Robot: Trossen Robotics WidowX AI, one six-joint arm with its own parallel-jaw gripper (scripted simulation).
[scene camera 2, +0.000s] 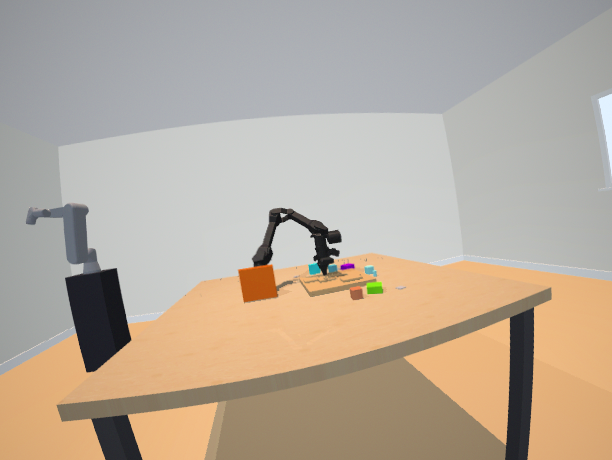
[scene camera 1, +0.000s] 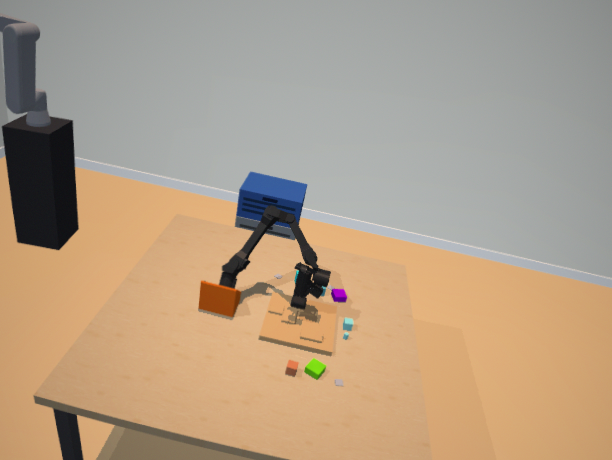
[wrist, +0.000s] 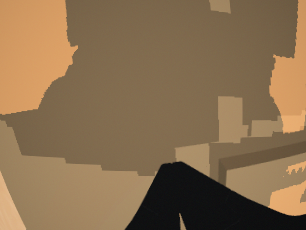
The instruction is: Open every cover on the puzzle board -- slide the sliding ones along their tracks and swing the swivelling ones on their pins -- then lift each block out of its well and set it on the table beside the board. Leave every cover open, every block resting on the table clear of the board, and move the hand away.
same spot on wooden puzzle board: [scene camera 2: 318, 288] = [scene camera 1: 270, 334]
